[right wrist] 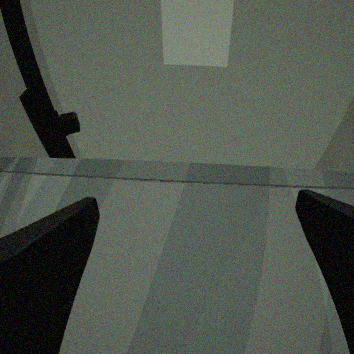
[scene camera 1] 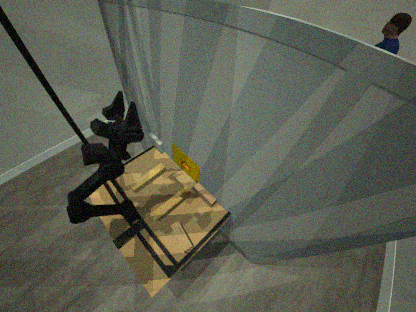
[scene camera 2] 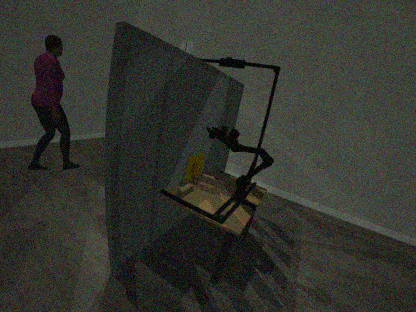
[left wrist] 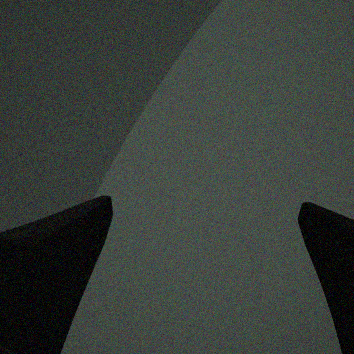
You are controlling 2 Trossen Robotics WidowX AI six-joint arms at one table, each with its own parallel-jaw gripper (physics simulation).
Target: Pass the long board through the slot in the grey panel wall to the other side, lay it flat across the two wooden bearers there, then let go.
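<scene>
The grey panel wall [scene camera 1: 280, 125] [scene camera 2: 150, 110] carries a yellow plate [scene camera 1: 195, 171] [scene camera 2: 195, 166] low down, with a small orange-brown patch in it. Whether that patch is the slot or the board's end is unclear. Two pale wooden strips [scene camera 1: 150, 178] [scene camera 1: 171, 203], which look like the bearers, lie on the table in scene camera 1. The long board cannot be made out for certain. My right gripper [scene camera 1: 126, 99] [right wrist: 200, 204] is open and empty, raised above the table's far left corner and pointing up. My left gripper [scene camera 2: 209, 131] [left wrist: 209, 210] is open and empty, high above the table, facing the wall.
A short brown block [scene camera 1: 205, 194] lies by the wall. A light block [scene camera 2: 185, 189] lies near the table edge in scene camera 2. Dark frame posts [scene camera 1: 42, 72] [scene camera 2: 270, 105] stand by the tables. People [scene camera 1: 390, 37] [scene camera 2: 48, 95] are beyond the wall.
</scene>
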